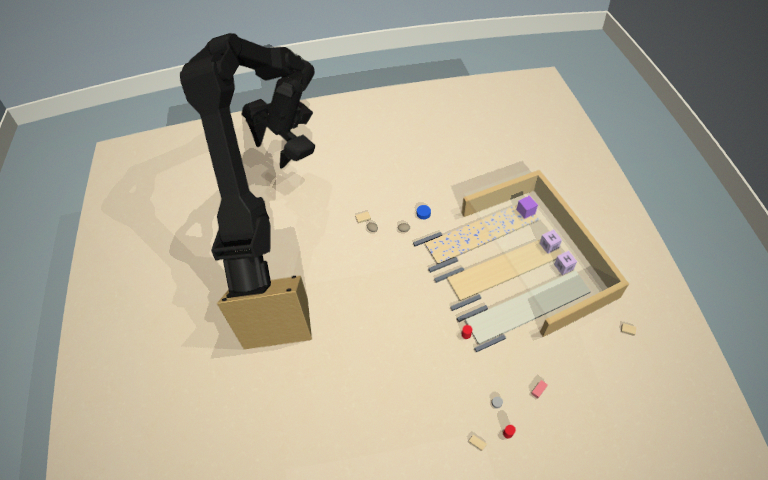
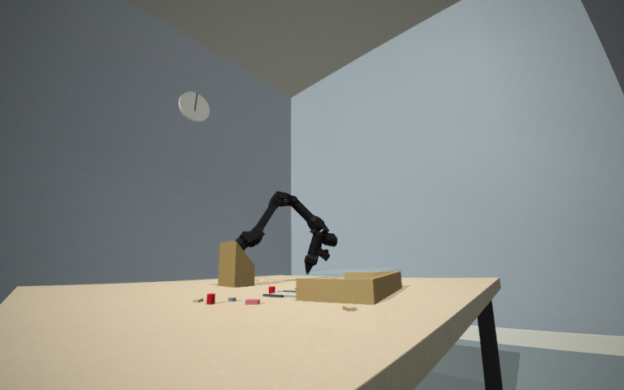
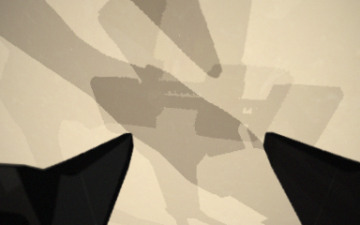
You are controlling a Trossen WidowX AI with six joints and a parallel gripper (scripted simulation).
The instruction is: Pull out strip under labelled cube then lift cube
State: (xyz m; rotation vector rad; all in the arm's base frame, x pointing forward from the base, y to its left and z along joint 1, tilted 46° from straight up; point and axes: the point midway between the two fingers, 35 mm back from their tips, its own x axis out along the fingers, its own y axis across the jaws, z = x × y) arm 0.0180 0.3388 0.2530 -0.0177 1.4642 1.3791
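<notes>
The blue cylinder is 320 mm ahead of my gripper tip, 190 mm to the right of it and 30 mm below it. Also, from my gripper tip: pale strip: 490 mm ahead, 440 mm to the right, 30 mm below.
</notes>
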